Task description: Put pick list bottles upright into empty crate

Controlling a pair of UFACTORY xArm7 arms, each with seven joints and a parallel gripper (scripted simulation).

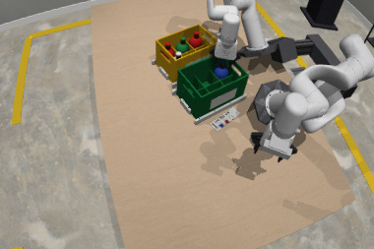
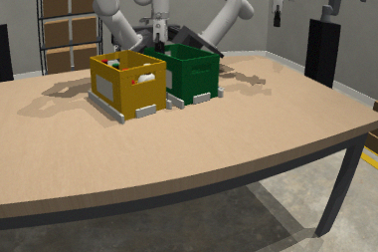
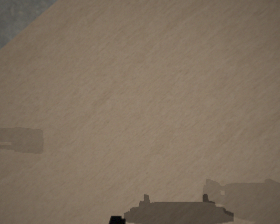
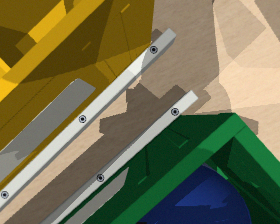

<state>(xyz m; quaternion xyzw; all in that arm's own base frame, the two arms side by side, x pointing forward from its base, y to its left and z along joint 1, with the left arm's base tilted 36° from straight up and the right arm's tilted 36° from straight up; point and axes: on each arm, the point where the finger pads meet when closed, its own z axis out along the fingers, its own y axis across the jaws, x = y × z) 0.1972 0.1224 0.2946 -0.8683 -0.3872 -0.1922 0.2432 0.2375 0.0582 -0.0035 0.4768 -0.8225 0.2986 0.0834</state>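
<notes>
Now: the blue bottle 70 mm below my right hand. Round my right hand: yellow crate (160 mm ahead, 140 mm to the right, 70 mm below); white bottle (210 mm ahead, 60 mm to the right, 70 mm below); green crate (60 mm ahead, 80 mm to the left, 70 mm below).
</notes>
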